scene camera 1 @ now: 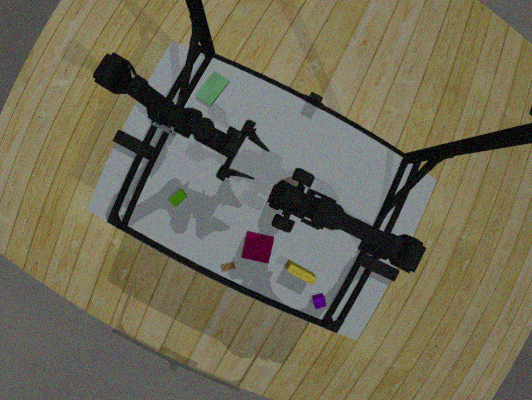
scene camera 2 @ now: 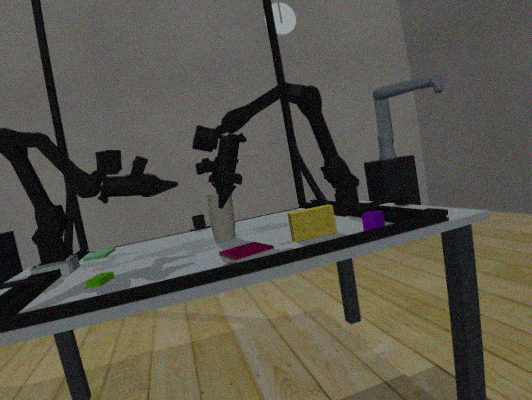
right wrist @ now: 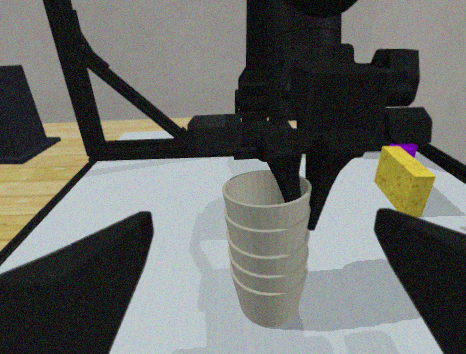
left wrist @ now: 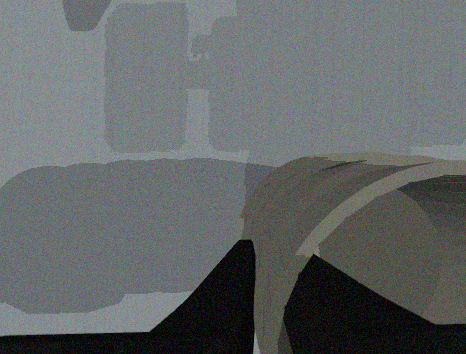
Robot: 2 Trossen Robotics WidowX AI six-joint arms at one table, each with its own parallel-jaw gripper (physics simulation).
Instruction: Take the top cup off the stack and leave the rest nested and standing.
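Frame: origin at the left arm's base, x ahead, y left, z up, level; centimetres.
Seen in the pictures: left gripper, fingertip midpoint: (scene camera 2: 220,208) (right wrist: 304,229) (left wrist: 263,253); right gripper, fingertip midpoint: (scene camera 1: 261,164) (scene camera 2: 177,183) (right wrist: 263,220); left arm's base, origin of the base link: (scene camera 2: 348,205); right arm's base, origin of the base link: (scene camera 2: 54,260).
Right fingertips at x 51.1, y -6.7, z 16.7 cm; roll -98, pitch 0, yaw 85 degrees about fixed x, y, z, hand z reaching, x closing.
Note:
Offsets run from my right fingertips to a thing's top centre. "spot": to the spot under its first point.
A stack of several nested beige cups (scene camera 2: 221,225) @[dx -11.0, dy +2.3, dz -4.7 cm] (left wrist: 380,245) @[dx -10.8, dy +2.4, dz -6.8 cm] (right wrist: 265,245) is upright, its base at or very near the table top. In scene camera 1 the left arm covers most of it. My left gripper (scene camera 2: 221,203) (left wrist: 263,253) (right wrist: 304,229) points down and is shut on the top cup's wall, one finger inside the mouth and one outside. The outer fingertip reaches about the second rim. The lower cups' rims show evenly spaced below. My right gripper (scene camera 1: 261,164) (scene camera 2: 176,184) (right wrist: 263,220) is open and empty, roughly level, with its fingers pointing toward the stack from a short distance.
A magenta square @[spot: dx -10.5, dy +25.6, dz -18.0 cm] (scene camera 1: 257,247) (scene camera 2: 246,250), a yellow block @[dx -28.0, dy +27.3, dz -11.8 cm] (scene camera 1: 301,272) (scene camera 2: 313,223) (right wrist: 405,182), a purple cube @[dx -40.2, dy +35.4, dz -14.8 cm] (scene camera 1: 319,301) (scene camera 2: 373,220) and a small brown piece @[dx -3.7, dy +36.6, dz -18.0 cm] (scene camera 1: 228,266) lie toward the front edge. A green block @[dx +22.9, dy +21.0, dz -17.3 cm] (scene camera 1: 177,197) (scene camera 2: 100,279) and a pale green pad @[dx +28.5, dy -20.8, dz -17.8 cm] (scene camera 1: 213,88) (scene camera 2: 99,254) lie left.

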